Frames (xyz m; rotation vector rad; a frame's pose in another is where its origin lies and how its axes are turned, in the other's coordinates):
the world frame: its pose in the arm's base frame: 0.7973 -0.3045 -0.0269 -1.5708 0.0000 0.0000
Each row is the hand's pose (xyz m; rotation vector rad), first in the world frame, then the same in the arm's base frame.
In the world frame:
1: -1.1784 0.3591 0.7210 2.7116 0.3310 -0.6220
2: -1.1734 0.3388 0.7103 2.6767 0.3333 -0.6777
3: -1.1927 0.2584 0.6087 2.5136 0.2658 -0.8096
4: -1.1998 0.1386 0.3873 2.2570 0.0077 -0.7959
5: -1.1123 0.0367 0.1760 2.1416 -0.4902 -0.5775
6: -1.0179 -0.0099 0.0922 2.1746 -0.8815 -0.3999
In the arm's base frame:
1: -0.3811 0.4165 -0.3860 1.1928 -0.1556 -0.5096
2: -0.3761 0.4058 -0.3657 1.1659 -0.1850 -0.5432
3: -0.3954 0.3042 -0.2853 1.0203 -0.2993 -0.5919
4: -0.4025 0.0828 -0.1655 0.7552 -0.4519 -0.4607
5: -0.3150 -0.1285 -0.0636 0.6339 -0.6232 -0.0510
6: -0.2206 -0.2123 -0.0170 0.7068 -0.7411 0.2785

